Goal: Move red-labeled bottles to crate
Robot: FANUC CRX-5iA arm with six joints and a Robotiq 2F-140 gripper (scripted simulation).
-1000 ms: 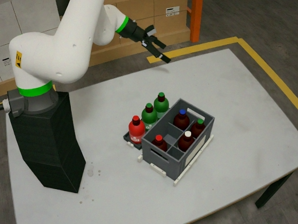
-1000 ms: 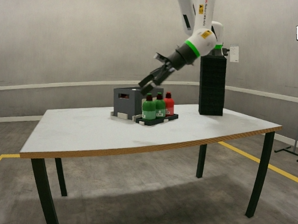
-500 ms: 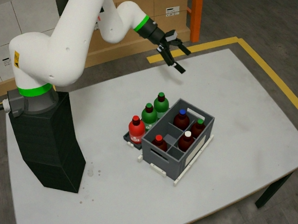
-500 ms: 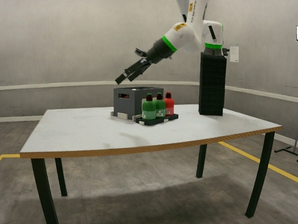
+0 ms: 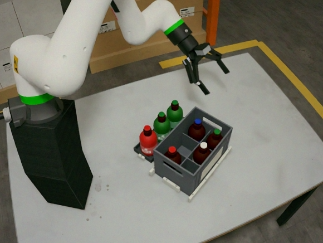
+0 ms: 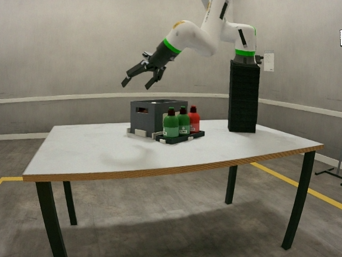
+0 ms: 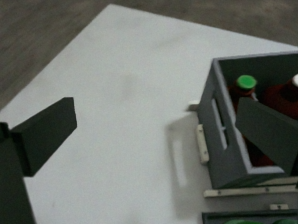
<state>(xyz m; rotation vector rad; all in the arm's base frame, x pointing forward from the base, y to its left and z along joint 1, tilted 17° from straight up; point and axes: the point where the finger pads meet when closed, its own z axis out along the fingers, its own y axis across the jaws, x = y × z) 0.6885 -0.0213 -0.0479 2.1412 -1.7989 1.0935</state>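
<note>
Right now the red-labeled bottle is 320 mm behind my hand and 180 mm below it. The rest, counted from my hand: dark tray: 250 mm below, 240 mm behind, 40 mm to the left; grey crate: 190 mm behind, 180 mm below, 140 mm to the right.
</note>
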